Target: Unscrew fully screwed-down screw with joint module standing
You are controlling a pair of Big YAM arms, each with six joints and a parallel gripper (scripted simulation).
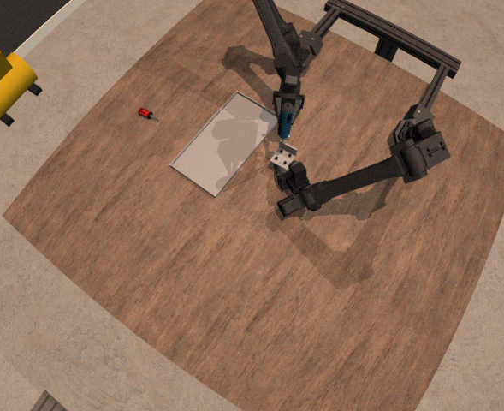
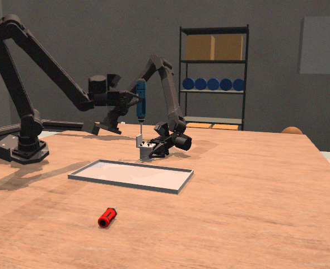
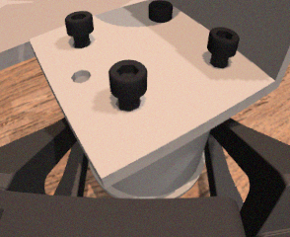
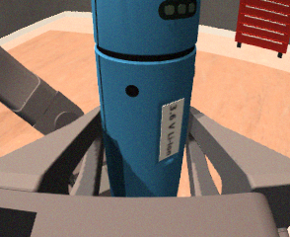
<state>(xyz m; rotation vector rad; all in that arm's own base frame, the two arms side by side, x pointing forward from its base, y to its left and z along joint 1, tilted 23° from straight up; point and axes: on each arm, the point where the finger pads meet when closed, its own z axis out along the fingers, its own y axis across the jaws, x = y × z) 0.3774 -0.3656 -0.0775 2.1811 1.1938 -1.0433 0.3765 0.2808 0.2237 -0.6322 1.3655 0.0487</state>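
Right now my left hand is 1 cm below the joint module. Round my left hand: shallow grey tray 22 cm to the right, 6 cm ahead, 2 cm below; then pale l-shaped bracket 5 cm above; then red manual screwdriver 55 cm to the right, 18 cm ahead, 1 cm below.
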